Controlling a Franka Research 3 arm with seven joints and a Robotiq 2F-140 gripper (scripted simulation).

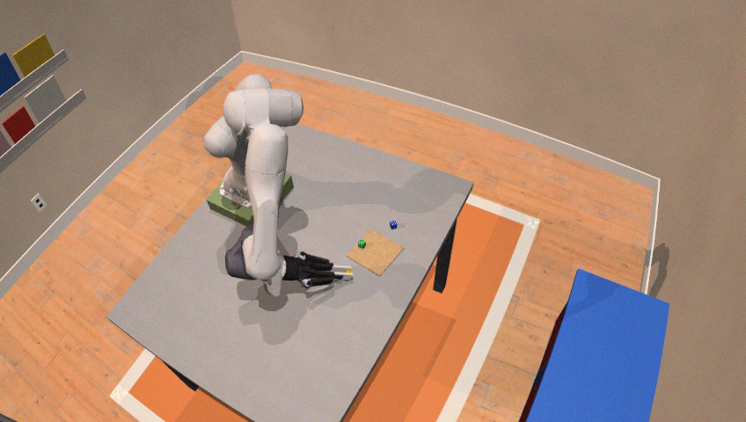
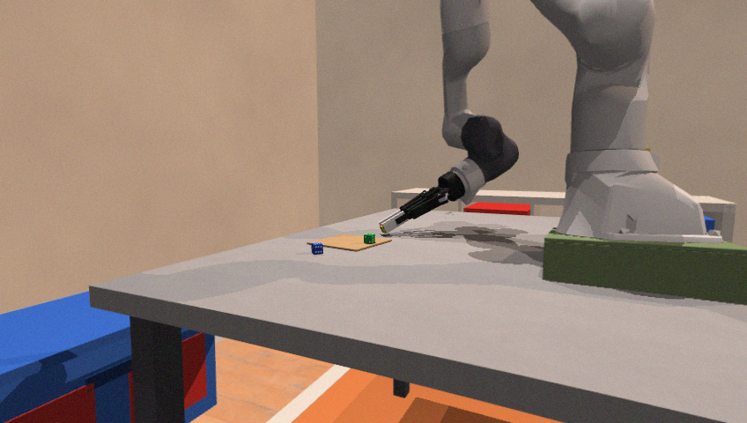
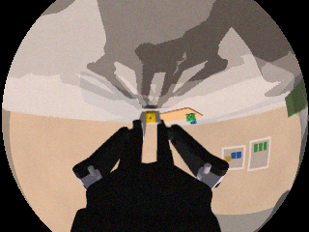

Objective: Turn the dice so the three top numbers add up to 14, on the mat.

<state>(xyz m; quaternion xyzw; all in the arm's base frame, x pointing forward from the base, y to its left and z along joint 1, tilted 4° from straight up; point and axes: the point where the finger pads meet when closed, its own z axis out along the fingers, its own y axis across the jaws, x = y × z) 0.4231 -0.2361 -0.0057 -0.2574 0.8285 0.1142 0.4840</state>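
Right now the green die is 140 mm to the left of my hand, 20 mm below it and 20 mm ahead of it. The rest, counted from my hand: tan mat (130 mm to the left, 70 mm ahead, 30 mm below); then yellow die (20 mm below, 20 mm ahead, 10 mm to the left); then blue die (260 mm to the left, 100 mm ahead, 20 mm below).
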